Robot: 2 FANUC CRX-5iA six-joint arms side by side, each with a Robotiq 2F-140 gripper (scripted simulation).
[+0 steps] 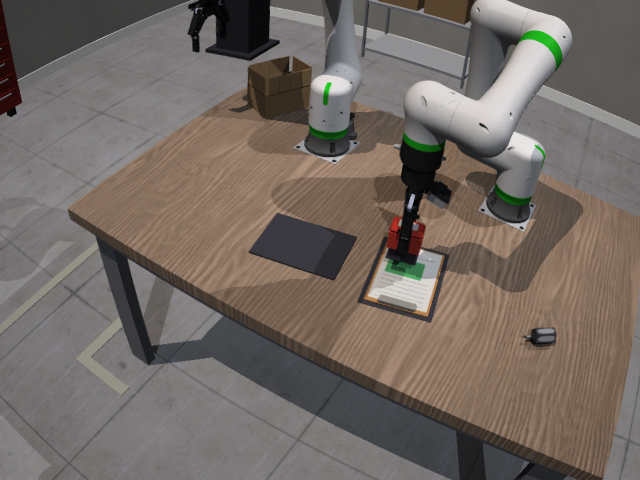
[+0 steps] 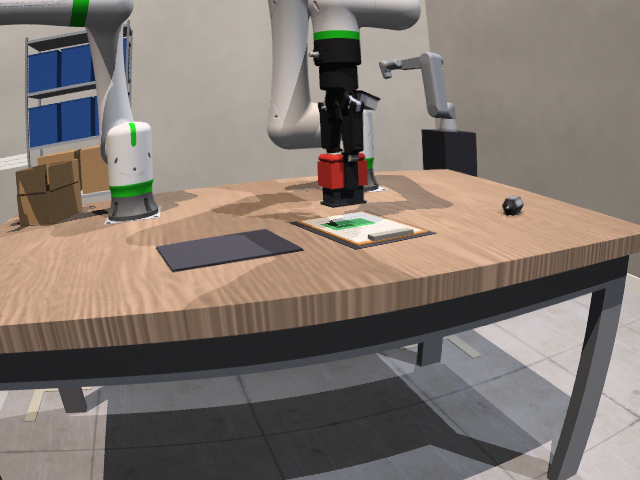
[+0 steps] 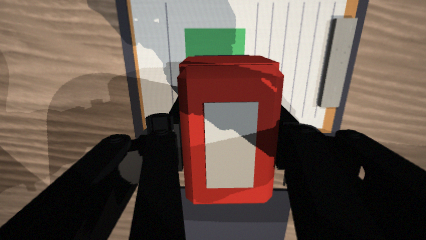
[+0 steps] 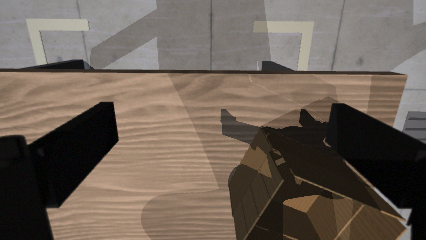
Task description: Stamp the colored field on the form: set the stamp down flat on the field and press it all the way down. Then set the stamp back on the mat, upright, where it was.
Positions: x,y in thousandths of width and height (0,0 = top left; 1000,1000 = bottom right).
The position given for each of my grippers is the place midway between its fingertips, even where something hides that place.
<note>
In view: my left gripper (image 2: 537,389), my right gripper (image 4: 522,510), a dark mat (image 1: 474,511) and a cardboard box (image 1: 454,193).
The dark mat also shows in image 2 (image 2: 332,524). The cardboard box shows as well in image 4 (image 4: 656,756). My left gripper is seen too in image 1 (image 1: 632,511) and in image 3 (image 3: 525,452). Image 4 misses the dark mat: it is out of frame. Image 3 does not show the cardboard box: it is out of frame.
</note>
